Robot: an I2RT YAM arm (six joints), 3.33 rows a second.
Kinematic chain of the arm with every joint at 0, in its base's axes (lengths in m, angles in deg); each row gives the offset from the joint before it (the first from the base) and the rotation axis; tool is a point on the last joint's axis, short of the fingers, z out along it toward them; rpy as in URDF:
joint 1: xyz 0 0 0.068 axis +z
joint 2: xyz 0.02 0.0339 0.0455 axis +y
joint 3: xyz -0.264 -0.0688 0 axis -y
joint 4: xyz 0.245 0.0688 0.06 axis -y
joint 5: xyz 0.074 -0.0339 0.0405 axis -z
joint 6: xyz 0.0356 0 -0.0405 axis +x
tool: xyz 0 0 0 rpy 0 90 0
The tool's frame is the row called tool.
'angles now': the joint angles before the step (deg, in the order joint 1, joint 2, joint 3, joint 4, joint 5, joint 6). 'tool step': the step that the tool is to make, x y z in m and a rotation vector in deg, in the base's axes. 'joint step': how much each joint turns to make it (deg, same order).
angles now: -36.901 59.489 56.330 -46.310 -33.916 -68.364
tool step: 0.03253 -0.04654 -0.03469 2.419 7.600 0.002
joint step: -3.966 15.295 3.693 0.871 0.079 -5.902
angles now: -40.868 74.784 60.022 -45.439 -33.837 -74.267
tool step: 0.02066 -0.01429 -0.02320 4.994 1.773 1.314
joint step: 0.263 7.650 1.411 1.838 -2.814 0.350
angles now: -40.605 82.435 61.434 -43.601 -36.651 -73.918
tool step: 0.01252 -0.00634 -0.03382 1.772 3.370 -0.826
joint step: 0.790 5.452 -2.277 4.840 1.407 1.411
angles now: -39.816 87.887 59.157 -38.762 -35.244 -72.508
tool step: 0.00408 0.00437 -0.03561 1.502 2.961 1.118
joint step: 1.233 3.869 -4.134 4.658 0.702 -0.176
